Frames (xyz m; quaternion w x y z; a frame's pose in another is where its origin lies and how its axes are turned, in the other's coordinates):
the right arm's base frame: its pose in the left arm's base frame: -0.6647 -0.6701 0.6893 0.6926 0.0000 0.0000 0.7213
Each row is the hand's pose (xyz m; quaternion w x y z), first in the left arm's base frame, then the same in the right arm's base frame.
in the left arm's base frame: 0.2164 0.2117 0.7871 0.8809 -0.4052 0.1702 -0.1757
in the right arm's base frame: 0.8453 -0.9162 0.0978 0.4834 -0.1579 0.4102 -0.7571
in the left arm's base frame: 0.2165 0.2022 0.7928 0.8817 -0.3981 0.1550 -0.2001
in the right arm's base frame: 0.8358 -0.9159 0.1035 0.4664 -0.1639 0.3945 -0.7746
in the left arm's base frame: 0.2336 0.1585 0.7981 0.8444 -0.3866 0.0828 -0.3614
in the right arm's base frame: 0.7915 -0.9312 0.1088 0.3242 -0.2080 0.3362 -0.8594
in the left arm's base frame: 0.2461 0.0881 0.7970 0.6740 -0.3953 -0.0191 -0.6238
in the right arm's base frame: 0.7206 -0.9408 0.1077 0.0169 -0.2876 0.2719 -0.9182
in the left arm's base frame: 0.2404 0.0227 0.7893 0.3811 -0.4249 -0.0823 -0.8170
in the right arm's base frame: 0.6555 -0.9325 0.1000 0.3254 0.3536 -0.2495 0.8407
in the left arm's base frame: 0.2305 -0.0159 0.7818 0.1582 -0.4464 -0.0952 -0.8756
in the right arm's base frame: 0.6173 -0.9210 0.0925 0.5220 0.3778 -0.2561 0.7205
